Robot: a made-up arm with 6 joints. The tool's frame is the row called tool.
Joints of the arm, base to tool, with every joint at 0 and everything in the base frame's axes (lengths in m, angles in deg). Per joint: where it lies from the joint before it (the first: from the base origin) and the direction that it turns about. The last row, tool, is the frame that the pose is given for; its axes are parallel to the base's.
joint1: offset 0 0 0.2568 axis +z
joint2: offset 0 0 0 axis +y
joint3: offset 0 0 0.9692 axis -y
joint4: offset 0 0 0 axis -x
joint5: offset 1.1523 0 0 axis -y
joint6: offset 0 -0.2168 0 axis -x
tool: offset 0 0 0
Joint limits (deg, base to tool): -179.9..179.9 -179.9..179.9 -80..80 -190..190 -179.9..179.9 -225..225
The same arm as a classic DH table. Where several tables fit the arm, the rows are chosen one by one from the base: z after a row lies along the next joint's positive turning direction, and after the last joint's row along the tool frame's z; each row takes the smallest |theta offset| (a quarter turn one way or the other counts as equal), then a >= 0, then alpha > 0; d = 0 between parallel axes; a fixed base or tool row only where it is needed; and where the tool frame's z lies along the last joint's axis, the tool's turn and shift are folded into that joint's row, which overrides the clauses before.
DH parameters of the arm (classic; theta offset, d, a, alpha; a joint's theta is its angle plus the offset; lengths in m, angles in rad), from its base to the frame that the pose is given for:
joint1: 0.0000 0.2568 0.0000 -1.5708
joint2: -1.5708 0.0000 0.9692 3.1416
joint3: 0.0000 0.0000 0.0000 -1.5708
joint4: 0.0000 -1.1523 0.0000 1.5708
joint5: 0.0000 0.2168 0.0000 -1.5708
joint6: 1.5708 0.0000 0.0000 1.5708
tool (fixed): -1.5708 0.0000 0.0000 0.0000
Joint limits (rad, base to tool): -3.1398..3.1398 -3.1398..3.1398 -1.3963..1.3963 -3.3161..3.3161 -3.1398..3.1398 -3.9270..3.9270

